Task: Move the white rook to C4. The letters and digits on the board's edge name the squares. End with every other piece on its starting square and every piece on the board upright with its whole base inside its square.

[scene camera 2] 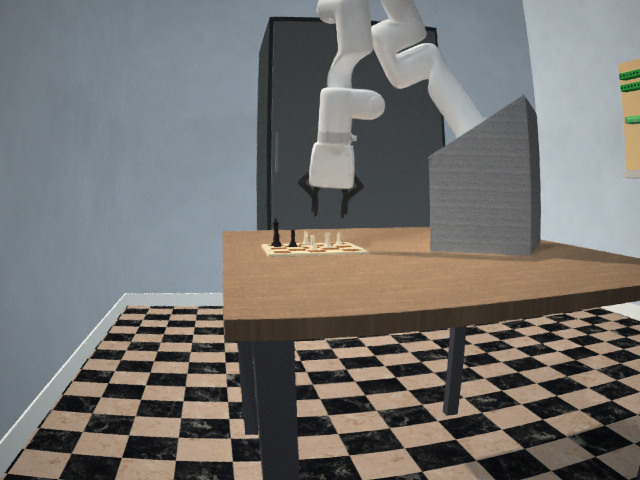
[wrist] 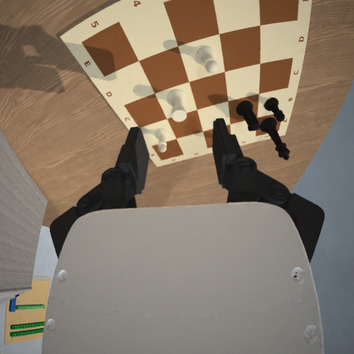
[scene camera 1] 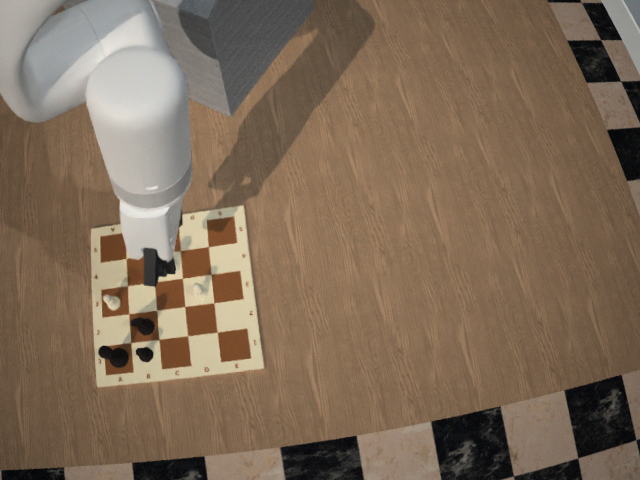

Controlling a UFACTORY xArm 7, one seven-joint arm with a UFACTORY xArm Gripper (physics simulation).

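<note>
The white rook stands upright on C4, its base apparently inside the cream square. The arm hides it in scene camera 1. My gripper is partly open and empty, clearly above the rook in scene camera 2, not touching it. Another white piece stands on D3. A small white piece appears on B5. A white piece stands on A3. The board lies flat.
The black king stands on A1. A black piece stands on B2, and a smaller black piece on B1. A grey block stands beyond the board.
</note>
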